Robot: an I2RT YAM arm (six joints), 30 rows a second.
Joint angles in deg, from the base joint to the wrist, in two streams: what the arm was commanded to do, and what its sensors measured. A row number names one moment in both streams.
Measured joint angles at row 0:
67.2 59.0 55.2 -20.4 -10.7 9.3
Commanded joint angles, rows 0 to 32:
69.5 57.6 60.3 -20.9 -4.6 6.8
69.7 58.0 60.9 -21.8 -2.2 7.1
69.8 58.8 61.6 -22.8 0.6 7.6
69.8 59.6 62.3 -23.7 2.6 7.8
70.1 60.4 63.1 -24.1 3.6 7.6
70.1 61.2 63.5 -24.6 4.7 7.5
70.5 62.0 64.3 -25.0 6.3 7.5
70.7 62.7 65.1 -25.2 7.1 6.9
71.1 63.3 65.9 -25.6 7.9 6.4
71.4 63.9 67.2 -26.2 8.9 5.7
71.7 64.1 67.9 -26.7 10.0 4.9
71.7 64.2 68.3 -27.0 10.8 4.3
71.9 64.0 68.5 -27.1 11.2 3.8
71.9 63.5 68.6 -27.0 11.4 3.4
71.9 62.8 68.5 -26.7 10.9 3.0
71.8 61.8 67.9 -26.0 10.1 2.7
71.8 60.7 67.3 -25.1 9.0 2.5
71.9 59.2 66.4 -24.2 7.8 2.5
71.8 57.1 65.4 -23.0 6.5 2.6
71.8 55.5 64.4 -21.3 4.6 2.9
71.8 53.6 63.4 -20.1 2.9 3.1
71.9 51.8 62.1 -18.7 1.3 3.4
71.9 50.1 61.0 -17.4 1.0 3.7
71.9 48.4 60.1 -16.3 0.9 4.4
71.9 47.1 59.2 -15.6 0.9 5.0
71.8 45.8 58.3 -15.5 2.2 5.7
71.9 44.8 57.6 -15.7 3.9 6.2
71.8 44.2 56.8 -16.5 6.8 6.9
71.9 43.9 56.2 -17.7 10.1 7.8
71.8 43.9 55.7 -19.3 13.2 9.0
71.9 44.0 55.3 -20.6 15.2 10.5
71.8 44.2 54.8 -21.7 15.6 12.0
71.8 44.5 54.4 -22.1 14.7 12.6
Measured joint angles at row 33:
71.8 43.0 56.8 -19.4 9.1 7.4
